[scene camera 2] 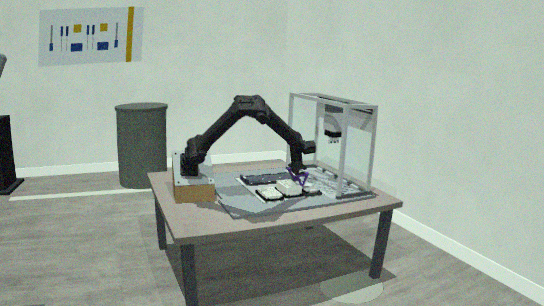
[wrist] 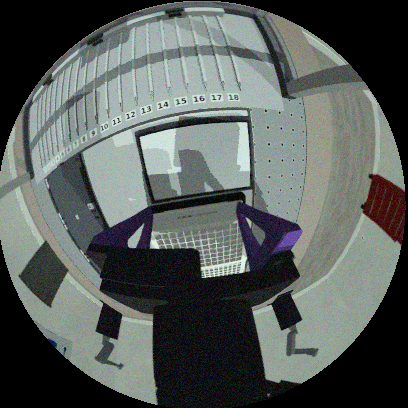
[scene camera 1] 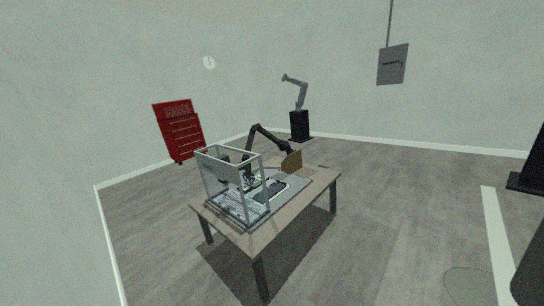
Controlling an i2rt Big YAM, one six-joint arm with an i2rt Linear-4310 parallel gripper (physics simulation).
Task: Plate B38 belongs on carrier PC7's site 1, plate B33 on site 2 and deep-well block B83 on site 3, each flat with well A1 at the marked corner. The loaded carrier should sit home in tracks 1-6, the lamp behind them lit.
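Frame: origin at the arm's base, x down, y ahead, z right, level; metres.
Seen in the pictures: gripper, fingertip midpoint: (scene camera 2: 298, 183) (wrist: 193, 208) (scene camera 1: 248, 183); arm's base, origin of the base link: (scene camera 2: 188, 165) (scene camera 1: 292, 154).
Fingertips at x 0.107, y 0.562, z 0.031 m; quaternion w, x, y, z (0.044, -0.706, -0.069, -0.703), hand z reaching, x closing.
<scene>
Offsets run from my fingertips to a thing's top centre. Level surfaces: height alone.
My gripper (scene camera 1: 248, 180) (scene camera 2: 299, 178) (wrist: 193, 208) is open; its purple fingers stand to either side of the tall white deep-well block @(dz +0.010, dx -0.007, dy -0.057 m) (scene camera 2: 288, 187) (wrist: 197, 240) in the wrist view. Contact is hidden. A low white plate @(dz +0.038, dx +0.020, dy -0.166 m) (scene camera 2: 270, 193) (wrist: 225, 270) stands on one side of the block, partly behind the gripper body in the wrist view. A low plate with a glossy top @(dz +0.005, dx +0.020, dy +0.049 m) (scene camera 2: 312, 190) (wrist: 195, 160) is on the other side. The dark carrier @(dz -0.220, dx +0.017, dy -0.090 m) (scene camera 1: 270, 191) (scene camera 2: 262, 178) (wrist: 75, 200) lies beside the row. Labels and marked corners are too small to read.
The track deck (scene camera 2: 330, 182) (wrist: 115, 95), numbered along its front edge, lies beyond the plates under a clear-walled frame (scene camera 1: 262, 185) (scene camera 2: 343, 150). A pipetting head @(dz -0.163, dx -0.355, dy +0.259 m) (scene camera 2: 332, 131) hangs inside it. The perforated board @(dx +0.046 m) (wrist: 280, 150) extends beside the glossy plate. No lit lamp can be made out.
</scene>
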